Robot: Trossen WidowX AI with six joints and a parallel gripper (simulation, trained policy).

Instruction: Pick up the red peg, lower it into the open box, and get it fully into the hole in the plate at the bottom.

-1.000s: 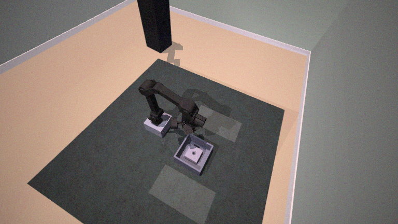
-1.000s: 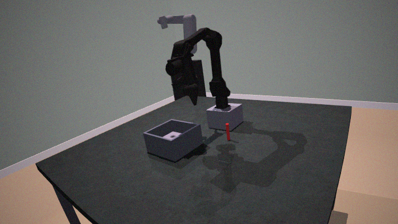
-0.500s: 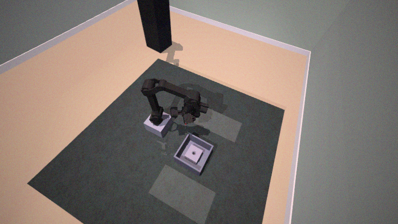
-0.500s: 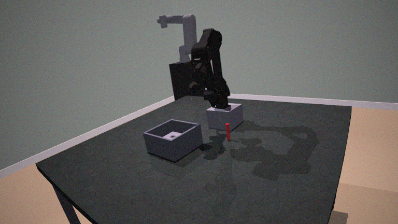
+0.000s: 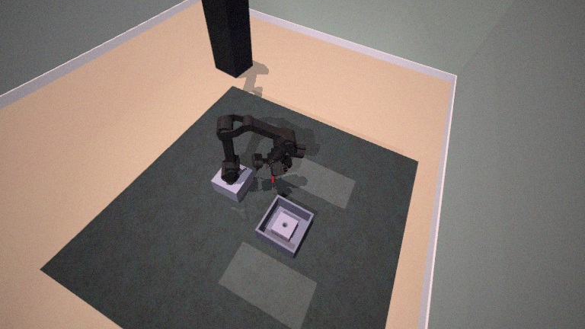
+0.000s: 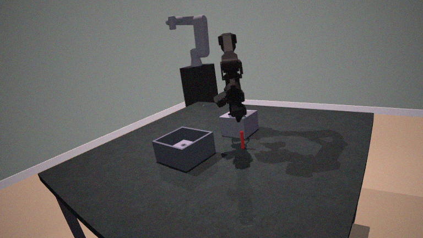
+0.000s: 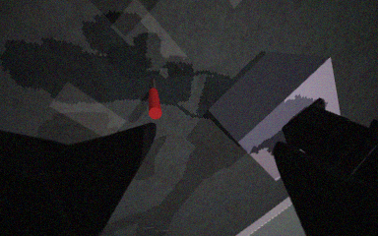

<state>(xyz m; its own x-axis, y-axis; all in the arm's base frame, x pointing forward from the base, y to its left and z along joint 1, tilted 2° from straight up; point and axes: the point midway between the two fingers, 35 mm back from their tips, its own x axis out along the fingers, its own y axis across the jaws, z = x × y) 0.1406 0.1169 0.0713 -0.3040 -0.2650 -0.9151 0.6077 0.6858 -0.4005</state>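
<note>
Right now my gripper tip is 2 cm short of the red peg, 4 cm to the right of it and 10 cm above it. The rest, counted from my gripper tip: light plate 21 cm ahead, 14 cm to the right, 10 cm below; then grey box 21 cm ahead, 14 cm to the right, 12 cm below.
</note>
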